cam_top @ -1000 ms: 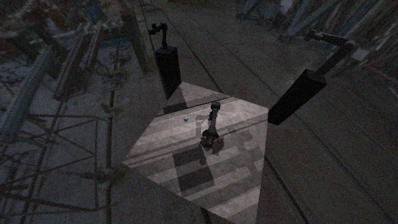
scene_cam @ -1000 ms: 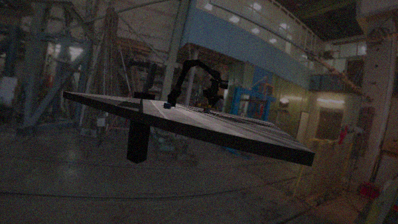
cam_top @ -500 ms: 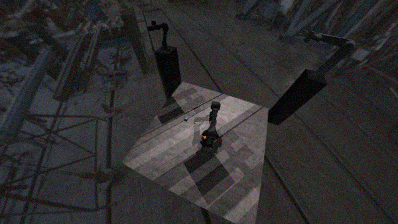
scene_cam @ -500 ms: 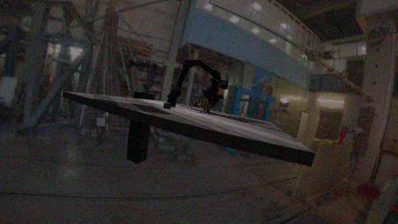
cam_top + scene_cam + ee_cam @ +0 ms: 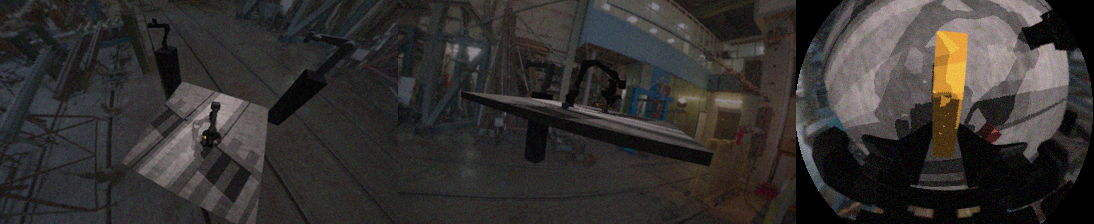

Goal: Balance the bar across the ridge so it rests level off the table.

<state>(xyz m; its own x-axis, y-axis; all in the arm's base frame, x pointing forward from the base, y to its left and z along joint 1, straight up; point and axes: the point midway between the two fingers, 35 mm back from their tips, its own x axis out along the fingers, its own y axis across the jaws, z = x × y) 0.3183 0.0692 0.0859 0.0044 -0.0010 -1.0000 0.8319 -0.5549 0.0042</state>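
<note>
The bar lies 2 cm behind my gripper tip and 2 cm to the right of it. The rest, counted from my gripper tip: small blue block 18 cm behind, 35 cm to the right, 4 cm below; then small red block 7 cm behind, 9 cm to the left, 4 cm below.
</note>
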